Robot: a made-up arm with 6 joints.
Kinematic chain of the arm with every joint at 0, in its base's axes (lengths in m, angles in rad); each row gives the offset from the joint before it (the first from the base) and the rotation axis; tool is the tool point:
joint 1: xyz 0 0 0.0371 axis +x
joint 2: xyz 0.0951 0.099 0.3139 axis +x
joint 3: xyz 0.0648 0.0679 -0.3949 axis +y
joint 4: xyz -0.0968 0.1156 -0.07 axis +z
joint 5: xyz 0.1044 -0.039 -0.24 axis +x
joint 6: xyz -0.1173 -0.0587 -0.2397 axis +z
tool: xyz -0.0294 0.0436 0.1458
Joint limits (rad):
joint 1: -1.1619..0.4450
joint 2: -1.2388..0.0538
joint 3: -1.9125..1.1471
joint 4: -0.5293..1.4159
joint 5: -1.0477..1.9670
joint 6: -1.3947..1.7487
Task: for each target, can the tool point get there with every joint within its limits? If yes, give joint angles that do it. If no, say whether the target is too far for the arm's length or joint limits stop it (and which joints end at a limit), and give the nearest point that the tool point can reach.
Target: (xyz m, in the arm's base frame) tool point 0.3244 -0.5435 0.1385
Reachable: yes | joints -0.3515 -1.0962 -0.5030 1.0089 -0.0804 1.2244
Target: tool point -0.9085 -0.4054 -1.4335
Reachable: no: too far | nearest point -0.1574 -0.1411 -0.4747 | short by 1.246 m
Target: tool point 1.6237 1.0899 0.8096
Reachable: no: too far | nearest point 0.5940 0.3443 0.1563 | short by 1.429 m
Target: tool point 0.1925 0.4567 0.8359
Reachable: no: joint limits stop it (at a limit: joint 1, joint 2, joint 5, joint 6) | nearest point 0.2654 -0.1251 0.5527 | short by 0.651 m
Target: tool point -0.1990 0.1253 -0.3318
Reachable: yes | joints -0.4298 -0.0529 0.7095 0.2042 0.9374 0.0810
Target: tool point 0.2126 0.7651 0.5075
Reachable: no: joint limits stop it (at a limit: joint 1, joint 2, joint 3, joint 4, joint 5) | nearest point 0.5071 0.3870 0.1469 | short by 0.600 m
